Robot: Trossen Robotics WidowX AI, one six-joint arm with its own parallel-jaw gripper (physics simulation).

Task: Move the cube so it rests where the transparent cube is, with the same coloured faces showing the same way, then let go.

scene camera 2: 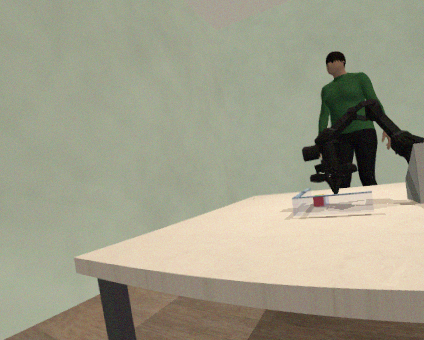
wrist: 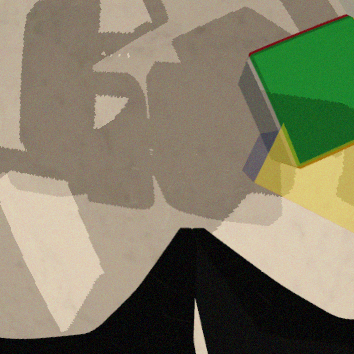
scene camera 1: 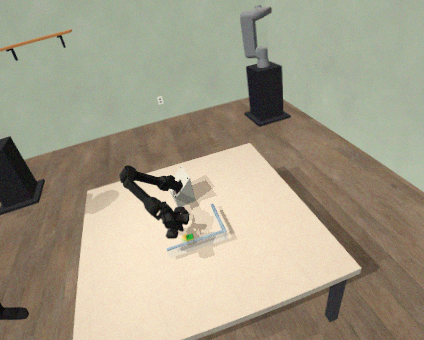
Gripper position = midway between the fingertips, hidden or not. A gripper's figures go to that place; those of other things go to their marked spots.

Labels:
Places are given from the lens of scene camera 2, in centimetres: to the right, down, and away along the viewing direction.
my gripper [scene camera 2: 336, 194]: 48, 10, 91
L-shaped rail [scene camera 2: 304, 204]: 30, 11, 77

